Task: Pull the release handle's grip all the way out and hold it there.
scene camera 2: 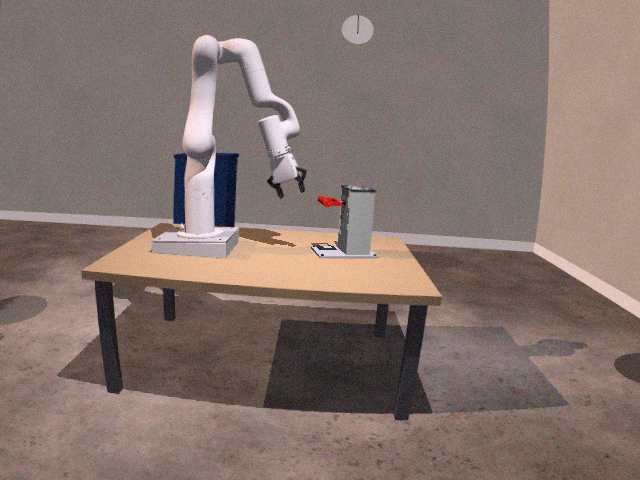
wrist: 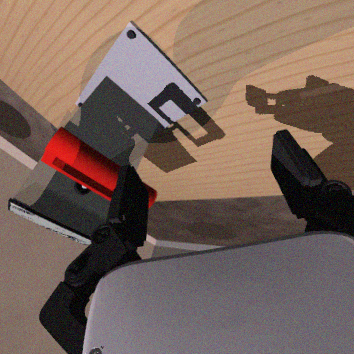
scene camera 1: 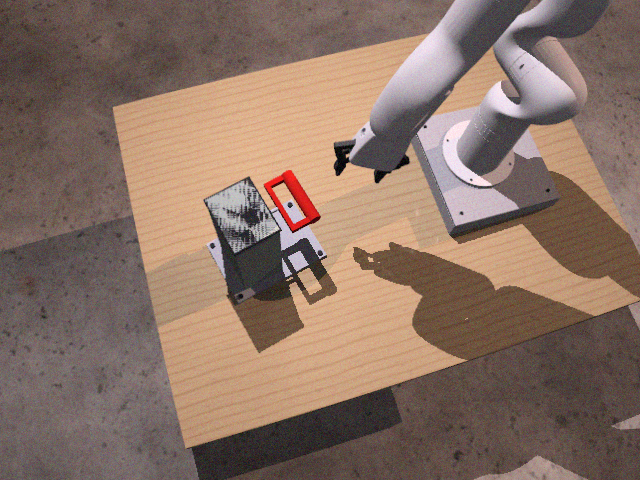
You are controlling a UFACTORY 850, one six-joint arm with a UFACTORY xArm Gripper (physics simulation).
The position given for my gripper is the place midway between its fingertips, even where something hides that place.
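Observation:
A pale base plate (scene camera 1: 300, 249) is there for me to see, and the wrist view shows the plate (wrist: 134, 62) as well. I also see my gripper (scene camera 1: 356, 174). In the wrist view, too, I find my gripper (wrist: 203, 164).

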